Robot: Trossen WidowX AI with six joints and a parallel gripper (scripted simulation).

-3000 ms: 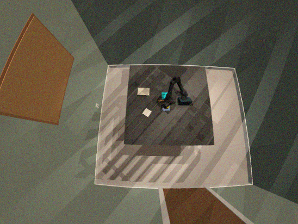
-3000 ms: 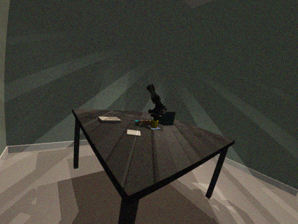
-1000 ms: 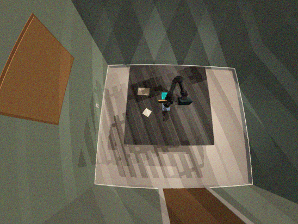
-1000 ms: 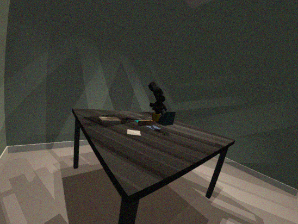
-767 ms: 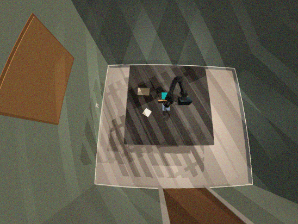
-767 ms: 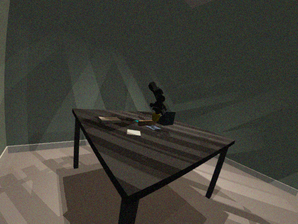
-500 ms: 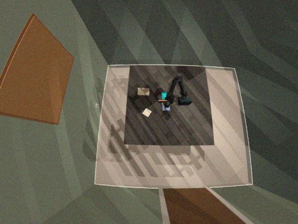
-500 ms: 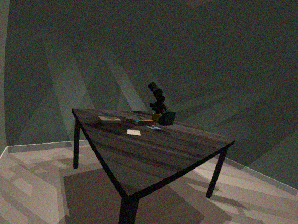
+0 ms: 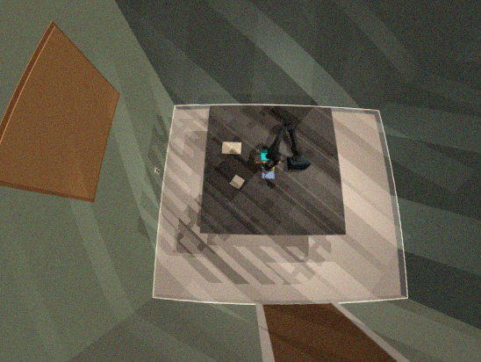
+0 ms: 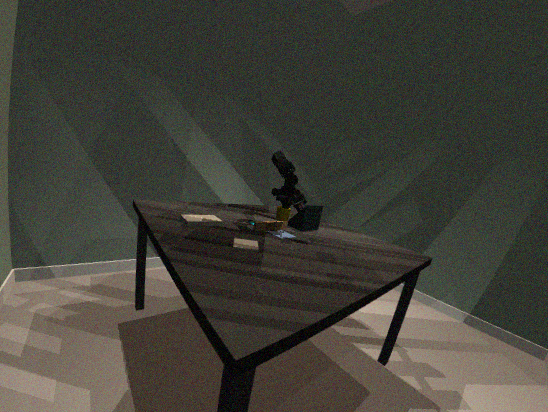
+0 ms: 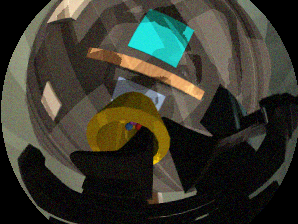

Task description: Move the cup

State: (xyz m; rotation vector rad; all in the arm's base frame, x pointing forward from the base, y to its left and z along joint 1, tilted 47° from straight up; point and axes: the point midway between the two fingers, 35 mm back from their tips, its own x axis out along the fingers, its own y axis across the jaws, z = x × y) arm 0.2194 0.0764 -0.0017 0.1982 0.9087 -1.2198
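The teal pad lies 3 cm ahead of my gripper tip, 14 cm to the right of it and 11 cm below it. From my gripper tip the other things lie so: wooden bar (3 cm ahead, 5 cm to the right, 9 cm below); light blue pad (3 cm ahead, 4 cm to the left, 11 cm below); yellow cup (2 cm ahead, 1 cm to the left).
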